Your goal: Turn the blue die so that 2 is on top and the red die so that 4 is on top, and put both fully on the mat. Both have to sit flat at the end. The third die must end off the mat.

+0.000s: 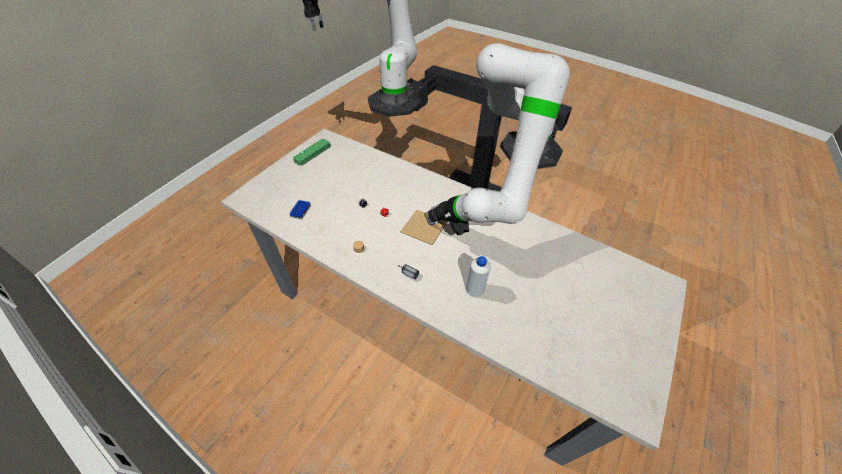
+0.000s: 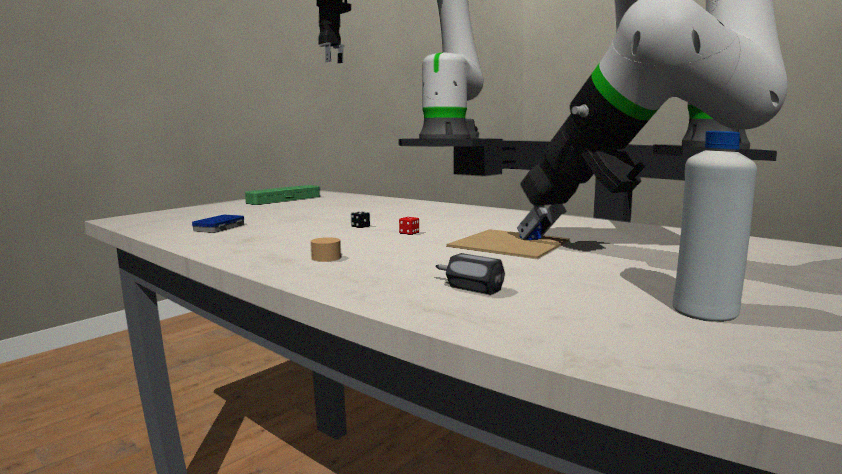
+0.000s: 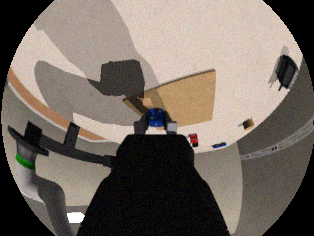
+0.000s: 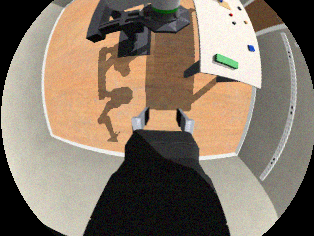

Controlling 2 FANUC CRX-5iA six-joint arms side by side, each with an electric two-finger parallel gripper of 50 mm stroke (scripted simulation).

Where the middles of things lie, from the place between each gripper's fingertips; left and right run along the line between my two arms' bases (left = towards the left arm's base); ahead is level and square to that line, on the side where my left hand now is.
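From my left hand (image 2: 529,232): white bottle (image 2: 719,188) 28 cm to the left, 19 cm ahead, 6 cm above. Dark screwdriver-like tool (image 2: 480,274) 5 cm to the left of my left hand, 26 cm ahead of it, 1 cm below it. My left hand: 2 cm above the tan mat (image 2: 492,241), 2 cm to the left of it, 3 cm short of it.
From my right hand (image 2: 334,62): dark screwdriver-like tool 78 cm ahead, 107 cm to the left, 42 cm below. Tan mat 56 cm ahead of my right hand, 100 cm to the left of it, 44 cm below it.
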